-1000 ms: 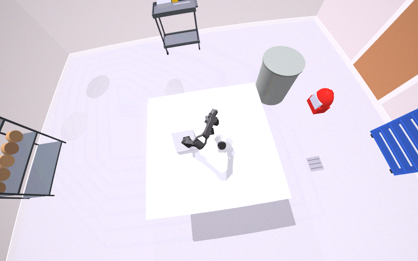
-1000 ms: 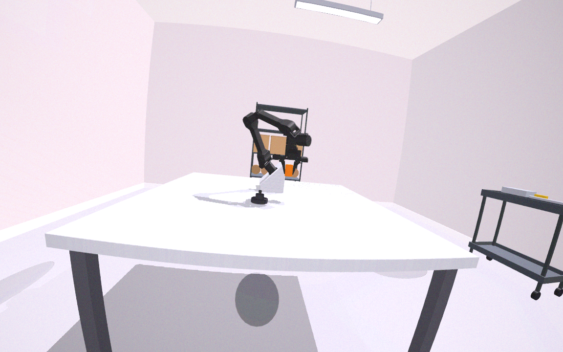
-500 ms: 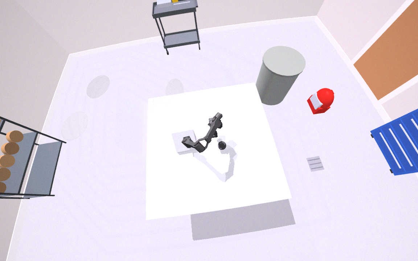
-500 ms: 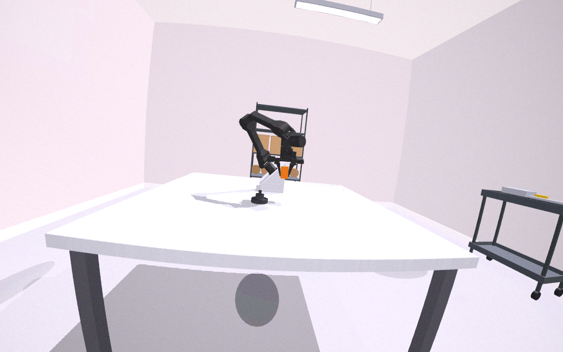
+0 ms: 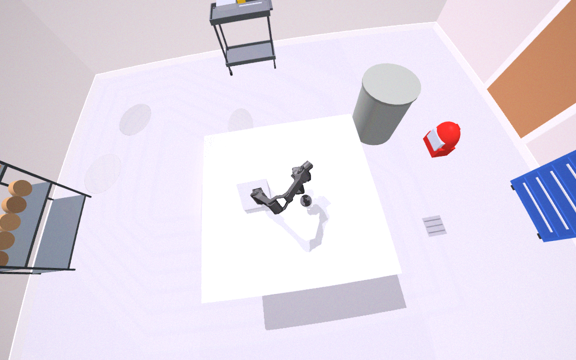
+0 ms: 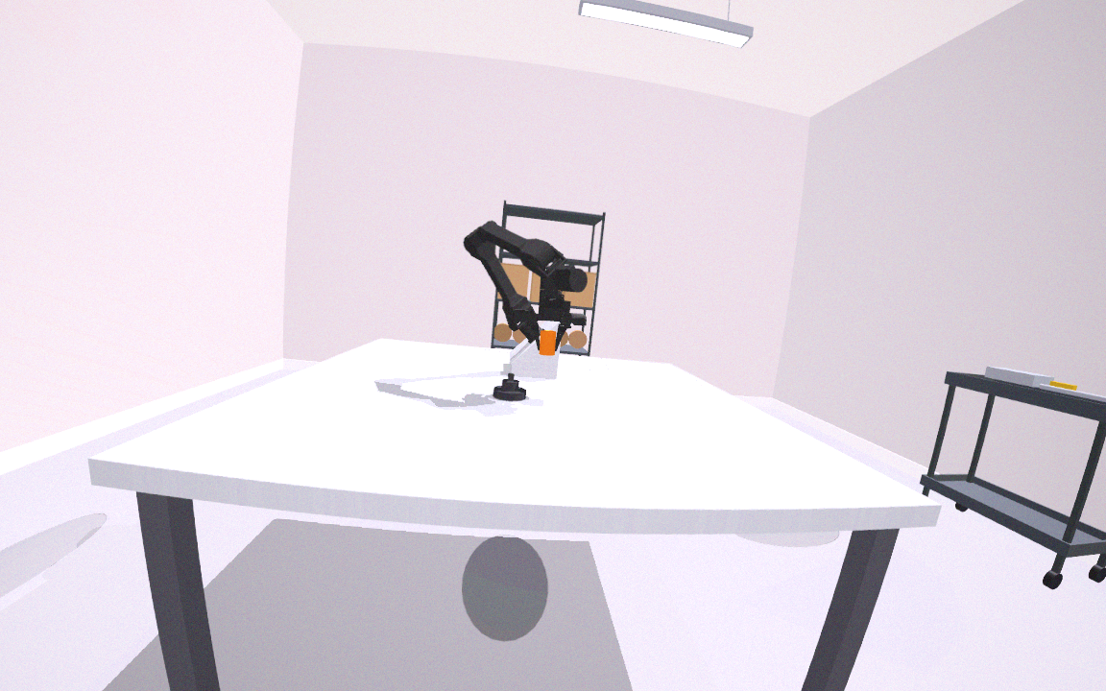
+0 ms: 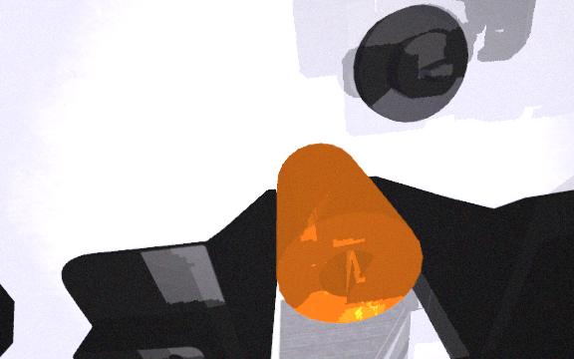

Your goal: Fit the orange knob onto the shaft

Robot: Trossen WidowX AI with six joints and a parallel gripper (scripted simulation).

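My gripper tip is 3 cm short of the dark round pedestal, 9 cm to the left of it and 9 cm above it. Also, from my gripper tip: orange knob 2 cm above.
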